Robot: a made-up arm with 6 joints. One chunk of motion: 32 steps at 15 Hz.
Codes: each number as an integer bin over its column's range. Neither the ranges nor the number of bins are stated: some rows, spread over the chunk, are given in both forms.
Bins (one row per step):
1: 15 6 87 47 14 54
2: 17 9 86 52 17 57
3: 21 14 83 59 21 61
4: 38 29 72 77 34 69
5: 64 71 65 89 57 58
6: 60 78 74 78 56 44
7: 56 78 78 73 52 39
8: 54 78 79 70 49 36
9: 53 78 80 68 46 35
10: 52 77 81 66 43 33
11: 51 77 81 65 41 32
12: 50 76 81 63 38 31
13: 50 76 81 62 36 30
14: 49 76 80 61 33 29
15: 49 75 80 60 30 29
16: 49 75 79 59 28 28
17: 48 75 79 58 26 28
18: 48 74 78 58 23 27
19: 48 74 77 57 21 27
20: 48 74 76 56 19 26
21: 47 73 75 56 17 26
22: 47 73 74 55 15 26
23: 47 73 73 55 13 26
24: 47 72 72 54 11 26
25: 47 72 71 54 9 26
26: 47 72 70 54 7 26
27: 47 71 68 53 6 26
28: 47 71 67 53 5 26
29: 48 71 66 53 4 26
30: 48 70 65 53 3 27
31: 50 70 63 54 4 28
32: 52 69 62 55 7 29
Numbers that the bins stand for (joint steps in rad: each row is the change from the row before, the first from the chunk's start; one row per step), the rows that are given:
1: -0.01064 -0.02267 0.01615 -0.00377 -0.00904 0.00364
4: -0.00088 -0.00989 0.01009 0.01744 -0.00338 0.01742
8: 0.00591 0.01733 0.01292 0.01249 0.00086 -0.01291
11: 0.00464 0.01678 0.01373 0.00896 -0.00140 -0.01659
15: 0.00379 0.01567 0.01332 0.00542 -0.00452 -0.01934
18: 0.00336 0.01511 0.01252 0.00401 -0.00649 -0.02118
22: 0.00294 0.01456 0.01090 0.00189 -0.00876 -0.02210
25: 0.00294 0.01400 0.00969 0.00118 -0.01045 -0.02210
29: 0.00336 0.01344 0.00767 0.00047 -0.01187 -0.02210
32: 0.00506 0.01233 0.00605 0.00189 -0.01102 -0.01934
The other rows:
2: -0.00979 -0.02100 0.01575 -0.00023 -0.00819 0.00639
3: -0.00809 -0.01822 0.01454 0.00472 -0.00706 0.01007
5: 0.01015 0.01344 0.00726 0.02593 0.00312 0.00731
6: 0.00845 0.01733 0.01090 0.01815 0.00284 -0.00556
7: 0.00676 0.01733 0.01252 0.01462 0.00171 -0.01015
9: 0.00548 0.01733 0.01332 0.01108 0.00001 -0.01383
10: 0.00506 0.01678 0.01373 0.00967 -0.00084 -0.01567
12: 0.00421 0.01622 0.01373 0.00755 -0.00225 -0.01751
13: 0.00421 0.01622 0.01373 0.00684 -0.00282 -0.01842
14: 0.00379 0.01622 0.01332 0.00613 -0.00367 -0.01934
16: 0.00379 0.01567 0.01292 0.00472 -0.00508 -0.02026
17: 0.00336 0.01567 0.01292 0.00401 -0.00565 -0.02026
19: 0.00336 0.01511 0.01211 0.00330 -0.00706 -0.02118
20: 0.00336 0.01511 0.01171 0.00260 -0.00763 -0.02210
21: 0.00294 0.01456 0.01130 0.00260 -0.00819 -0.02210
23: 0.00294 0.01456 0.01049 0.00189 -0.00932 -0.02210
24: 0.00294 0.01400 0.01009 0.00118 -0.00989 -0.02210
26: 0.00294 0.01400 0.00928 0.00118 -0.01102 -0.02210
27: 0.00294 0.01344 0.00847 0.00047 -0.01130 -0.02210
28: 0.00294 0.01344 0.00807 0.00047 -0.01159 -0.02210
30: 0.00336 0.01289 0.00726 0.00047 -0.01215 -0.02118
31: 0.00421 0.01289 0.00645 0.00118 -0.01187 -0.02026

